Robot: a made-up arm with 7 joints. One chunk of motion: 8 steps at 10 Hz.
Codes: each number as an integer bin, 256 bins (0 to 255) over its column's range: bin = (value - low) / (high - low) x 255, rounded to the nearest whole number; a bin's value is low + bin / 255 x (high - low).
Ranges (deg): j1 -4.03..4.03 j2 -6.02..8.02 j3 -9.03..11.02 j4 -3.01..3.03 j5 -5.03..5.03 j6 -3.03..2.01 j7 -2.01..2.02
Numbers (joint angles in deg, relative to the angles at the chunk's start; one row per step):
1: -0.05 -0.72 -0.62 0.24 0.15 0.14 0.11
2: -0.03 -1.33 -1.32 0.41 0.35 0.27 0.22
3: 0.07 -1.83 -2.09 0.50 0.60 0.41 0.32
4: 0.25 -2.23 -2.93 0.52 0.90 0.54 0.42
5: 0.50 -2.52 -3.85 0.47 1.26 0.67 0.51
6: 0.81 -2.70 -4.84 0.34 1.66 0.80 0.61
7: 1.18 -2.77 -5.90 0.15 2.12 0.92 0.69
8: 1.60 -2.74 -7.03 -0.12 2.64 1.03 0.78
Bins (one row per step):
1: 126 96 107 137 131 160 134
2: 127 85 98 144 136 167 141
3: 130 76 88 148 143 174 147
4: 135 69 78 149 150 181 154
5: 143 64 66 147 159 187 159
6: 153 60 53 141 170 194 166
7: 165 59 40 133 181 200 171
8: 178 60 25 122 194 205 177

